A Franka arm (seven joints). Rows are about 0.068 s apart.
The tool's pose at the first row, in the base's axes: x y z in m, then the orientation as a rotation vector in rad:
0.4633, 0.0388, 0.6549, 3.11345, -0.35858, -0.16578
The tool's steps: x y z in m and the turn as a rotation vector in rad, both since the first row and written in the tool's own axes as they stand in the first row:
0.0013, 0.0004, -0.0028, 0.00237, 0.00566, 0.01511
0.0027, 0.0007, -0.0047, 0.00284, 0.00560, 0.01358
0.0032, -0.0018, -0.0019, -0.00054, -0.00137, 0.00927
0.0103, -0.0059, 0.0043, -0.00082, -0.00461, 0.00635
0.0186, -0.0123, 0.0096, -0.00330, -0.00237, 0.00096
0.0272, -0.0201, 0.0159, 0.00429, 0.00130, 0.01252
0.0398, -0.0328, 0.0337, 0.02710, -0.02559, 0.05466
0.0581, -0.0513, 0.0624, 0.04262, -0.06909, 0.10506
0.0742, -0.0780, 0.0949, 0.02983, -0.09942, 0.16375
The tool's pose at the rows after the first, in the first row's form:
0.4648, 0.0381, 0.6576, 3.11201, -0.38238, -0.15655
0.4663, 0.0375, 0.6593, 3.11284, -0.38011, -0.15659
0.4670, 0.0398, 0.6564, 3.11078, -0.37286, -0.16794
0.4742, 0.0422, 0.6495, 3.11129, -0.36833, -0.17305
0.4831, 0.0466, 0.6432, 3.11005, -0.35946, -0.16989
0.4925, 0.0523, 0.6359, -3.11414, 0.37877, 0.16310
0.5057, 0.0620, 0.6167, -3.07980, 0.44288, 0.19922
0.5246, 0.0761, 0.5860, -3.04525, 0.51864, 0.26182
0.5428, 0.0988, 0.5516, -3.03641, 0.60912, 0.31122

